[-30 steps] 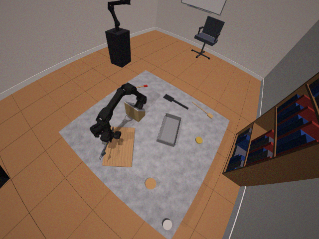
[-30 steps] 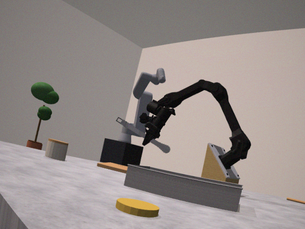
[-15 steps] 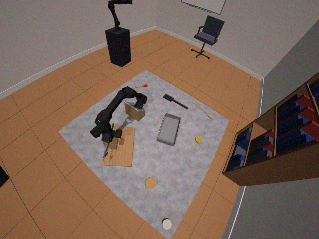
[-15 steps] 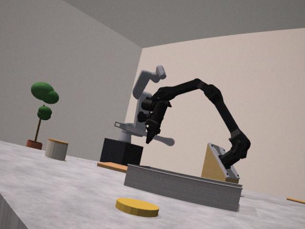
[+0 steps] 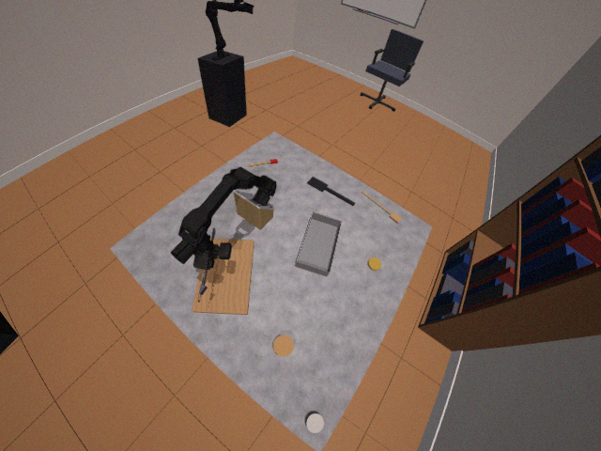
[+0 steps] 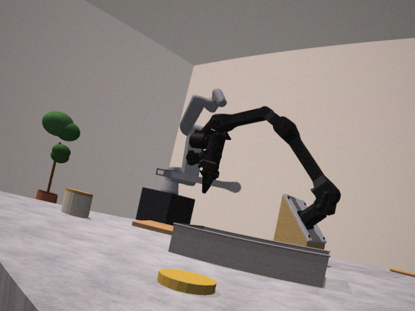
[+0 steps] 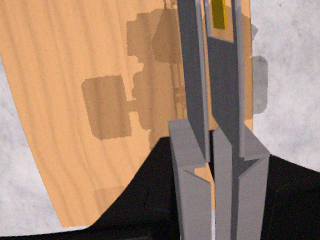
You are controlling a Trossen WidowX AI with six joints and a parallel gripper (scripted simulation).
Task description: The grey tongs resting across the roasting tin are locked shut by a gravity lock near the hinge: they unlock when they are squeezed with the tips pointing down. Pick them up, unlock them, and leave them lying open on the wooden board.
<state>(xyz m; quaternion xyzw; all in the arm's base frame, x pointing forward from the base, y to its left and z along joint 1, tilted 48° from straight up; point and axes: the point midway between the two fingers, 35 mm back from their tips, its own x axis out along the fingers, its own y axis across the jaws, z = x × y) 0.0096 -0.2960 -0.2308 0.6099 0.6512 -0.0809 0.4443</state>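
Right now the wooden board is 3 cm ahead of my gripper tip, 1 cm to the left of it and 15 cm below it. Round my gripper tip: tan-lidded jar: 42 cm ahead, 12 cm to the right, 12 cm below; yellow lock piece: 2 cm ahead, 5 cm to the right, 4 cm above; grey roasting tin: 34 cm ahead, 38 cm to the left, 13 cm below.
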